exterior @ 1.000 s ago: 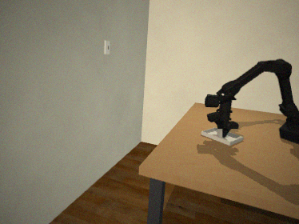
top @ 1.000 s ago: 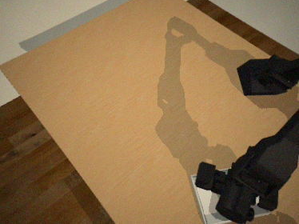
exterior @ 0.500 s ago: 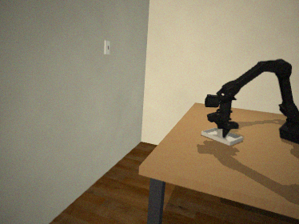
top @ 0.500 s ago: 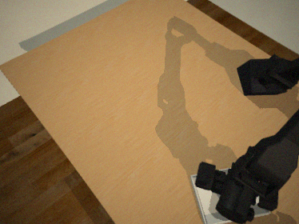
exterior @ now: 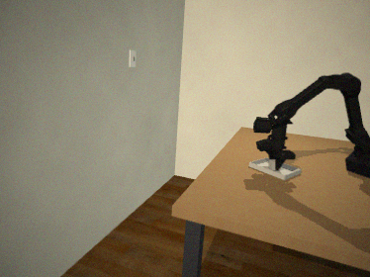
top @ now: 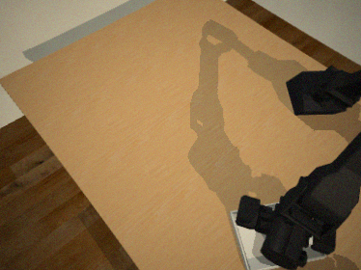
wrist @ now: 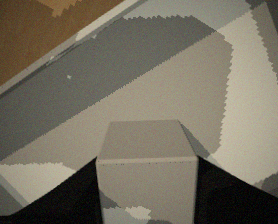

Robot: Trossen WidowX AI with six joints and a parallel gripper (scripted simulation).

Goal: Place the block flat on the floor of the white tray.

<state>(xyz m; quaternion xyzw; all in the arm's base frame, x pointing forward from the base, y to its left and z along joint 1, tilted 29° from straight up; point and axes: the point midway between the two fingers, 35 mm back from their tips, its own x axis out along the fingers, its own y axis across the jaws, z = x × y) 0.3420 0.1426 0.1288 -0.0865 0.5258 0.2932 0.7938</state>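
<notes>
The block lies 2 cm below my hand. Also, from my hand: white tray (4 cm below).
</notes>
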